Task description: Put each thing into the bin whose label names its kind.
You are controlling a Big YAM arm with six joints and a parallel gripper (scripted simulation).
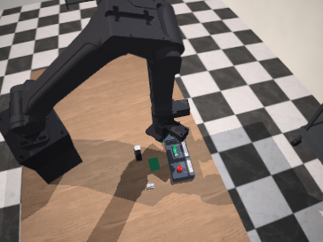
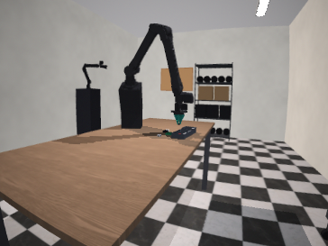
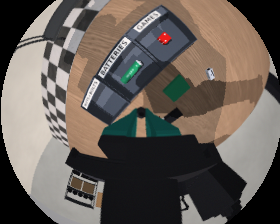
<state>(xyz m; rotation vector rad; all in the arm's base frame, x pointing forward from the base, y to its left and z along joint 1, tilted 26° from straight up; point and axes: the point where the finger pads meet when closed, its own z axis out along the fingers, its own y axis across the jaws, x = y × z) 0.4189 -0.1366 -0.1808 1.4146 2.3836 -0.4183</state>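
My gripper is now 4 cm short of the green battery, 4 cm to the left of it and 6 cm above it. From my hand the other things lie so: small black piece (1 cm below); bin row (5 cm ahead, 4 cm to the right, 5 cm below); flat green square (6 cm behind, 5 cm to the right, 7 cm below).
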